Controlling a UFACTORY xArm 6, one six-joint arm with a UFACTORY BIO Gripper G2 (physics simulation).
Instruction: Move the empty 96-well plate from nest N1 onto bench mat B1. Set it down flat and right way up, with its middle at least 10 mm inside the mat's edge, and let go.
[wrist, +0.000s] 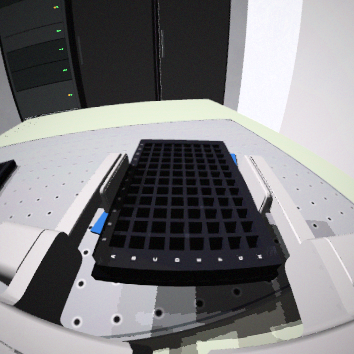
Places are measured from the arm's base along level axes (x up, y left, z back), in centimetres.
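Where they show: hand at its tool point: (184, 181).
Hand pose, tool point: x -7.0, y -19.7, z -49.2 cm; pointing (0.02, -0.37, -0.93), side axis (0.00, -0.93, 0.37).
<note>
Things, the pixels of their top centre, and the offset from my tool point. "pt": a spot on its surface instead. Level surfaces: height alone.
- black 96-well plate at its top centre: (183, 173) dy -0.3, dx +0.0, dz -0.8 cm
- blue bench mat at its surface level: dx -4.9 cm
- grey perforated bench top at its surface level: dx -5.1 cm
- dark object at a spot on its surface: (6, 171) pt dy +23.0, dx -4.5, dz -16.8 cm
The black 96-well plate (179, 258) is right way up in the middle of the wrist view, its lettered edge nearest the camera. My gripper (187, 181) is shut on the plate, with one pad along each long side. The blue bench mat (99, 223) lies beneath the plate. A piece of it shows past the plate's left side and a small piece past its far right side; the rest is hidden by the plate. I cannot tell whether the plate touches the mat. Nest N1 cannot be made out in this view.
The grey perforated bench top (55, 172) has a pale green border (150, 111). Part of a dark object (6, 171) shows at the left edge. Black cabinets (117, 50) and a rack with small lights (37, 55) stand beyond the bench.
</note>
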